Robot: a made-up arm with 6 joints.
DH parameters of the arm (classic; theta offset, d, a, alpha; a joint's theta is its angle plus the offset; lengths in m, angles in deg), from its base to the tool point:
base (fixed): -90 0 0.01 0
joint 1: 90 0.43 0.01 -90
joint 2: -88.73 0 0.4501 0
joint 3: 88.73 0.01 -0.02 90
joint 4: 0 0.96 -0.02 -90
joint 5: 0 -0.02 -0.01 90
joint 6: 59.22 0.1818 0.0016 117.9
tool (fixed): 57.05 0.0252 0 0
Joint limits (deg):
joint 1: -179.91..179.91
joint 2: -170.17..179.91
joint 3: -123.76..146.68
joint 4: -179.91..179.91
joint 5: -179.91..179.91
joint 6: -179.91..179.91
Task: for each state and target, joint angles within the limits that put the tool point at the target. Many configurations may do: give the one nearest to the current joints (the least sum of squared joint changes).
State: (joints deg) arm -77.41 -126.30 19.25 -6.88 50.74 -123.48
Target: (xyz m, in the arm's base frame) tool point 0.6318 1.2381 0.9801
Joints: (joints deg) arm -117.93 -91.39 28.60 -4.43 43.04 -124.67
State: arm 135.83 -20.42 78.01 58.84 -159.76 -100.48
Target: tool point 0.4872 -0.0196 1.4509
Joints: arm 169.17 -61.23 56.41 57.49 -150.00 -99.37
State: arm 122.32 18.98 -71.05 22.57 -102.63 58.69
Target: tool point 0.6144 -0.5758 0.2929
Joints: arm 132.72 -11.78 -103.94 21.76 -100.91 58.60
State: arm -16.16 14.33 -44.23 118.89 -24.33 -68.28
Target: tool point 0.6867 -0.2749 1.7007
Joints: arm -14.03 56.74 -42.97 118.77 -39.48 -70.08
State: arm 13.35 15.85 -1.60 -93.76 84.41 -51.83
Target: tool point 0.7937 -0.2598 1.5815
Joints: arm -7.81 30.66 9.76 -90.53 92.78 -50.70
